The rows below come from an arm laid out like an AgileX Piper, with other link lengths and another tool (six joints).
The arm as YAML. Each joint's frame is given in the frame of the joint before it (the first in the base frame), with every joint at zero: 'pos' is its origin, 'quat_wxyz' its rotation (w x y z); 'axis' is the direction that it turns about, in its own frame. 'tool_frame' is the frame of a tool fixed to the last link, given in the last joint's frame.
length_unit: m
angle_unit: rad
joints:
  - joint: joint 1
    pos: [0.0, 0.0, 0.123]
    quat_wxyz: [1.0, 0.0, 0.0, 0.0]
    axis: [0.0, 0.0, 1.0]
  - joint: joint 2
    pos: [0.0, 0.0, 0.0]
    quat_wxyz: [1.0, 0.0, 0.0, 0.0]
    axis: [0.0, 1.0, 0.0]
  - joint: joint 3
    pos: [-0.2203, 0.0, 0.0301]
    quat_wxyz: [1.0, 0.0, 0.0, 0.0]
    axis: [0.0, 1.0, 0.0]
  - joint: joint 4
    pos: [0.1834, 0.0, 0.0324]
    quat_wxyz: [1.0, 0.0, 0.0, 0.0]
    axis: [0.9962, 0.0, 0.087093]
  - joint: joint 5
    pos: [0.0, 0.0, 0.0]
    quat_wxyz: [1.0, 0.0, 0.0, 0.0]
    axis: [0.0, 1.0, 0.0]
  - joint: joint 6
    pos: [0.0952, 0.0, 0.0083]
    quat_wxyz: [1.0, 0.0, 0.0, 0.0]
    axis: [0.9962, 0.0, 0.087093]
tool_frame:
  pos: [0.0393, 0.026, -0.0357]
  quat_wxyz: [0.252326, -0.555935, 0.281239, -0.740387]
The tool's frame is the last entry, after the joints.
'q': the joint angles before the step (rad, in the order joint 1, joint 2, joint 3, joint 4, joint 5, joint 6). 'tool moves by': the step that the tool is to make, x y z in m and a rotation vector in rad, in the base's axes. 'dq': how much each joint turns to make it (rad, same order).
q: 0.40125 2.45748 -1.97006 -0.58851 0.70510 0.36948
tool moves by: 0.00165 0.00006 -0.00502 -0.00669 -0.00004 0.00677
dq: 0.00001 0.01909 -0.01086 -0.00836 -0.00681 0.00003
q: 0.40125 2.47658 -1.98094 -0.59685 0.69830 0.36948
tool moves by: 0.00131 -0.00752 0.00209 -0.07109 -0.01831 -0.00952
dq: 0.00665 -0.00003 -0.00045 -0.09232 0.03547 0.04258
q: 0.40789 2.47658 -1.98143 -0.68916 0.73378 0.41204
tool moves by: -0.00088 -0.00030 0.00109 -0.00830 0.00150 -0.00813
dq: 0.00337 -0.00184 -0.00164 -0.00742 0.01480 0.00749
